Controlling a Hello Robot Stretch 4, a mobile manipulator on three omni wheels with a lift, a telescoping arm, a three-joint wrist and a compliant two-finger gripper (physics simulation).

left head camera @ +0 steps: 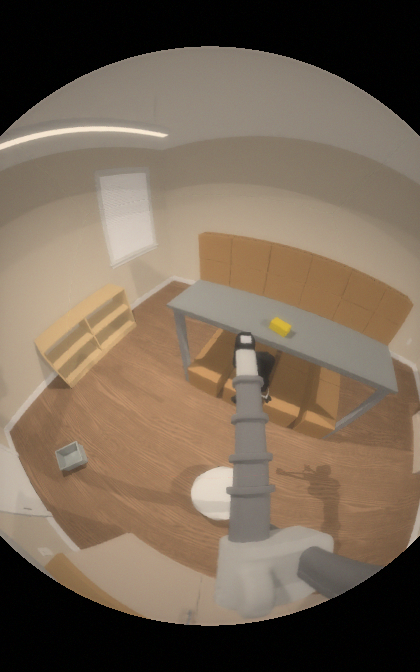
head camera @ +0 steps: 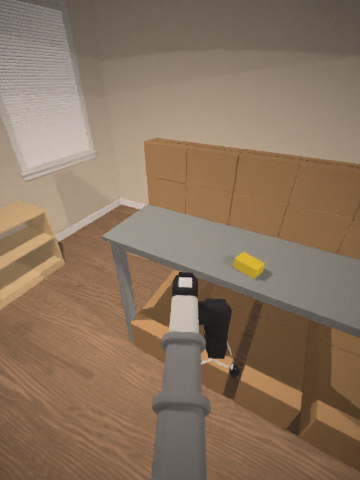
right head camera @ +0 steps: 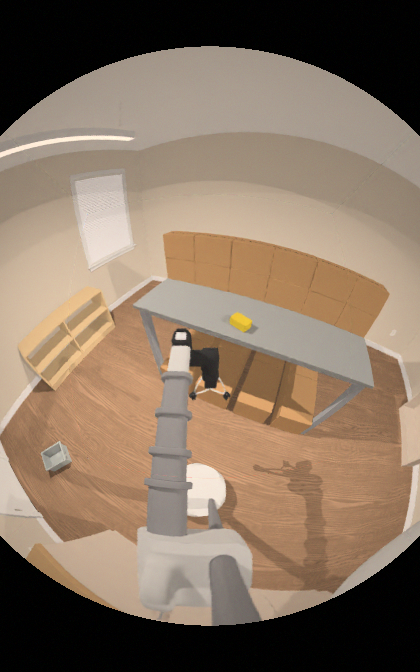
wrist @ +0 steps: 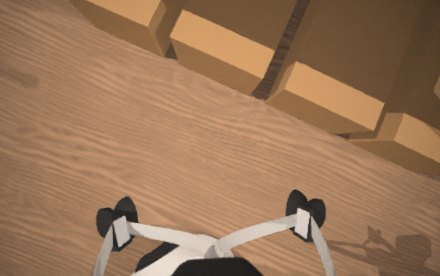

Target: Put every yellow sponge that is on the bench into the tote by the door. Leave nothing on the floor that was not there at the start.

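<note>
One yellow sponge [head camera: 248, 265] [left head camera: 280, 327] [right head camera: 241, 322] lies on the grey bench [head camera: 175, 230] [left head camera: 225, 305] [right head camera: 190, 305], near the middle of its length. My gripper [right head camera: 210, 395] [wrist: 212, 210] is open and empty and points down in front of the bench's near edge, to the near left of the sponge. The arm partly hides it in the head and left head views. The small grey tote [left head camera: 75, 466] [right head camera: 59, 466] stands on the floor at the far left, away from the gripper, near the white door. The sponge does not show in the wrist view.
Orange-brown boxes [head camera: 267, 392] [wrist: 225, 47] stand under the bench, sticking out past its near edge. More brown panels [head camera: 210, 165] stand behind it. A light wooden shelf unit [head camera: 17, 215] [left head camera: 80, 315] [right head camera: 62, 320] stands by the left wall.
</note>
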